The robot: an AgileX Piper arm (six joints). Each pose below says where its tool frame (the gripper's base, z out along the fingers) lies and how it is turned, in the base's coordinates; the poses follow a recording.
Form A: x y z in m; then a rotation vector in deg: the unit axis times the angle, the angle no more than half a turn.
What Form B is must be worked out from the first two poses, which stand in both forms.
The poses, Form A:
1: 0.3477 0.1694 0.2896 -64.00 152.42 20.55
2: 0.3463 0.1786 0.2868 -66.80 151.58 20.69
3: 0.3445 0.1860 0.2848 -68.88 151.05 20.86
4: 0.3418 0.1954 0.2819 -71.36 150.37 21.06
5: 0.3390 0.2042 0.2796 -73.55 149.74 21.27
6: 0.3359 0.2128 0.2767 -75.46 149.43 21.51
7: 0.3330 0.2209 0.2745 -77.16 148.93 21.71
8: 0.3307 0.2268 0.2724 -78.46 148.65 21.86
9: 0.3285 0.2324 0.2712 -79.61 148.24 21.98
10: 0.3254 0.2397 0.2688 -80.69 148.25 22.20
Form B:
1: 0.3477 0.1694 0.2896 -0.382 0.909 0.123 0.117
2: 0.3463 0.1786 0.2868 -0.398 0.902 0.123 0.114
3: 0.3445 0.1860 0.2848 -0.409 0.897 0.124 0.110
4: 0.3418 0.1954 0.2819 -0.423 0.891 0.125 0.107
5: 0.3390 0.2042 0.2796 -0.435 0.886 0.126 0.103
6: 0.3359 0.2128 0.2767 -0.445 0.881 0.127 0.098
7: 0.3330 0.2209 0.2745 -0.454 0.877 0.128 0.095
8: 0.3307 0.2268 0.2724 -0.461 0.873 0.128 0.091
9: 0.3285 0.2324 0.2712 -0.467 0.870 0.129 0.090
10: 0.3254 0.2397 0.2688 -0.472 0.868 0.130 0.085
